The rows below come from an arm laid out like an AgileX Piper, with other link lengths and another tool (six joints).
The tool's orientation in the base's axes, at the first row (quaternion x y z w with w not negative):
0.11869, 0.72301, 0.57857, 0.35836
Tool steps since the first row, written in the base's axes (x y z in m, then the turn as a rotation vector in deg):
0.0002, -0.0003, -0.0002, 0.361, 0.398, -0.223
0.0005, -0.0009, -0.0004, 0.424, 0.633, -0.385
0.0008, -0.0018, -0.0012, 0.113, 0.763, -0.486
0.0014, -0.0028, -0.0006, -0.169, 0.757, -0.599
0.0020, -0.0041, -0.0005, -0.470, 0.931, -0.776
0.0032, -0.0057, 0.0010, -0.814, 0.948, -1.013
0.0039, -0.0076, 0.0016, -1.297, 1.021, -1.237
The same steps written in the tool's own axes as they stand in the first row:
-0.0002, -0.0003, -0.0001, 0.060, -0.173, 0.552
-0.0007, -0.0008, -0.0003, 0.215, -0.267, 0.782
-0.0012, -0.0018, -0.0007, 0.552, -0.245, 0.683
-0.0024, -0.0017, -0.0011, 0.793, -0.282, 0.502
-0.0036, -0.0022, -0.0017, 1.177, -0.320, 0.449
-0.0060, -0.0016, -0.0023, 1.524, -0.449, 0.253
-0.0079, -0.0018, -0.0033, 1.997, -0.516, 0.008

